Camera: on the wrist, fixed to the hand. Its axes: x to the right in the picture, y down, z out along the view.
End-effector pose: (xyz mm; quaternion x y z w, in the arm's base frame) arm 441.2 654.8 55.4 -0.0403 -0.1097 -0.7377 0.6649
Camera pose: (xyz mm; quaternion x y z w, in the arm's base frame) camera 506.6 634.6 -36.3 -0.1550 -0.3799 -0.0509 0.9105
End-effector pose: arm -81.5 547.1 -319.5 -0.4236 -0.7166 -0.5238 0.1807
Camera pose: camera -50.9 459.9 -252.0 -0.8522 -0.3812 0.0152 0.3582
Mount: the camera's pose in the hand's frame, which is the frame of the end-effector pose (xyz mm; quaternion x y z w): -6.6 56.7 -99.2 0.2083 -0.2650 0.6396 0.6909
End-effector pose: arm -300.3 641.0 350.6 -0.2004 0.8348 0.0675 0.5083
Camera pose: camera -402.0 663.0 398.3 0.5192 0.5843 0.2510 0.5710
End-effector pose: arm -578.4 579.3 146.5 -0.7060 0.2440 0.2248 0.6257
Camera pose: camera -617.8 475.6 118.2 -0.1418 0.5011 0.6918 0.5002
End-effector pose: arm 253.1 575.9 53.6 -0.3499 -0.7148 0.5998 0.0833
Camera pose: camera 334.1 653.2 30.1 0.5226 0.1672 -0.7093 0.4426
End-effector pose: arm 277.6 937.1 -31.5 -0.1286 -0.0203 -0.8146 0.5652
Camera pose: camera 313.8 905.0 -135.2 -0.2000 -0.2512 -0.1630 0.9329
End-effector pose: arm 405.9 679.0 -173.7 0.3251 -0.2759 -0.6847 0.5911
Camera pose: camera 518.7 677.7 -192.8 -0.0102 -0.6978 -0.1237 0.7055
